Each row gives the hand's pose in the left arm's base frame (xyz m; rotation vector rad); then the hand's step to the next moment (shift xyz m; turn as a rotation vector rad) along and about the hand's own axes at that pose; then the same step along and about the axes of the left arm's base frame.
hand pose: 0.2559 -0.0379 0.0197 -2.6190 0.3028 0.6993
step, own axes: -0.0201 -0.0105 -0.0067 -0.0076 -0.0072 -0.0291
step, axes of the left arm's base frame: -0.0110 0.0084 0.0191 0.0082 -0.0056 0.0293
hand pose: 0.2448 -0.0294 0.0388 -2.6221 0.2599 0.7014
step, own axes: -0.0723 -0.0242 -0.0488 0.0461 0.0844 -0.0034
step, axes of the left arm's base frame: -0.0339 0.0057 0.0837 0.0174 -0.0806 -0.0497
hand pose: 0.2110 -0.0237 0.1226 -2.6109 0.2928 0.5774
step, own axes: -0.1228 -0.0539 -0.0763 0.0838 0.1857 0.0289
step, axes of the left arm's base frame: -0.0668 0.0247 0.1368 0.0098 -0.1583 -0.1310
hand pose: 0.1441 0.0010 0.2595 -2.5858 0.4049 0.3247
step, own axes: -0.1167 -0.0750 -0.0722 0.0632 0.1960 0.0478
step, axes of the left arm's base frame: -0.0716 0.0516 0.1291 -0.0157 -0.1527 -0.1454
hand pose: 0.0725 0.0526 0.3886 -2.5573 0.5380 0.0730
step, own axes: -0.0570 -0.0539 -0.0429 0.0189 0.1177 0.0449
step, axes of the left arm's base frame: -0.0337 0.0413 0.0718 -0.0261 -0.0767 -0.0983
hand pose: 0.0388 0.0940 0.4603 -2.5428 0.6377 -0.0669
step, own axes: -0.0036 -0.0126 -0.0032 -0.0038 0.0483 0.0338
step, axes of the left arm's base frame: 0.0017 0.0097 0.0093 -0.0184 -0.0190 -0.0528
